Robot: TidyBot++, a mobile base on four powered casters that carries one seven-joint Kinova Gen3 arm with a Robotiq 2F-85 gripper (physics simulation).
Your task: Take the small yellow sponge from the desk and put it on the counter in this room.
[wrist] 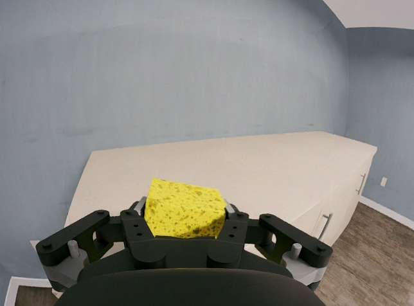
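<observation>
The small yellow sponge (pixel 185 210) is pinched between the fingertips of my gripper (pixel 183 207), low in the middle of the wrist view. My gripper is shut on the sponge, which sits slightly tilted in the grip. The counter (pixel 200 162), with a pale cream top, spreads behind and below the sponge in the view. The sponge appears above the counter's top; the gap between them cannot be judged, and the gripper hides the near part of the counter.
A blue-grey wall (pixel 190 75) stands along the counter's back edge. Cabinet doors with a metal handle (pixel 325 225) show on the counter's front at the right. Brown wood floor (pixel 370 255) lies at the lower right, with a wall outlet (pixel 383 182) beyond.
</observation>
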